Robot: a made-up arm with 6 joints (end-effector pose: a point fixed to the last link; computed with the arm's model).
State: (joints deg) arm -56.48 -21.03 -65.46 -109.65 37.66 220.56
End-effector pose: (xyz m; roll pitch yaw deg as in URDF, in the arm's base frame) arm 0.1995 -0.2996 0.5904 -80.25 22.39 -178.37
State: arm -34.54 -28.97 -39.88 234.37 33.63 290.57
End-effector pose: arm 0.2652 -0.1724 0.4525 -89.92 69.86 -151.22
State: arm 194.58 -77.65 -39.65 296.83 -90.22 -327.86
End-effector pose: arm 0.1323 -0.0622 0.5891 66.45 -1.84 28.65
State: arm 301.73 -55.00 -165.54 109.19 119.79 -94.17
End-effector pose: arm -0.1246 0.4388 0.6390 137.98 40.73 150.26
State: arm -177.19 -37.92 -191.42 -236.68 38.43 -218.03
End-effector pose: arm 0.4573 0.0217 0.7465 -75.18 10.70 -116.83
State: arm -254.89 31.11 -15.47 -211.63 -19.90 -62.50
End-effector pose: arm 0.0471 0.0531 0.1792 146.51 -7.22 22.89
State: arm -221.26 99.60 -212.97 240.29 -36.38 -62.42
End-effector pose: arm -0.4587 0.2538 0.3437 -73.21 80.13 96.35
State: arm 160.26 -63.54 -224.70 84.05 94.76 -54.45
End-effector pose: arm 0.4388 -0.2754 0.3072 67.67 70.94 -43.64
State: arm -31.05 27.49 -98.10 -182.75 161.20 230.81
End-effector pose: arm 0.3403 -0.1986 0.6038 45.87 27.45 -146.27
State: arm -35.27 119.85 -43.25 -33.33 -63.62 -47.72
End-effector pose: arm 0.0357 0.0627 -0.0702 -150.35 -16.99 19.63
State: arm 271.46 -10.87 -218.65 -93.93 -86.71 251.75
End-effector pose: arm 0.1047 0.1842 0.6429 -76.61 -67.32 -100.98
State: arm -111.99 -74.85 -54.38 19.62 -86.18 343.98
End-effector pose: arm 0.0320 0.1782 0.6687 -28.07 29.21 52.16
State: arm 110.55 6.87 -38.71 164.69 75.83 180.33
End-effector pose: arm -0.1571 0.3577 0.3035 25.13 -71.63 -80.26
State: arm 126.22 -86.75 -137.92 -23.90 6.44 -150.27
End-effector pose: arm 0.3299 -0.4985 0.5547 -2.19 -38.80 133.87
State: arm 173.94 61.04 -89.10 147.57 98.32 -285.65
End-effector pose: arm -0.5355 -0.0057 0.1687 54.04 27.58 -76.20
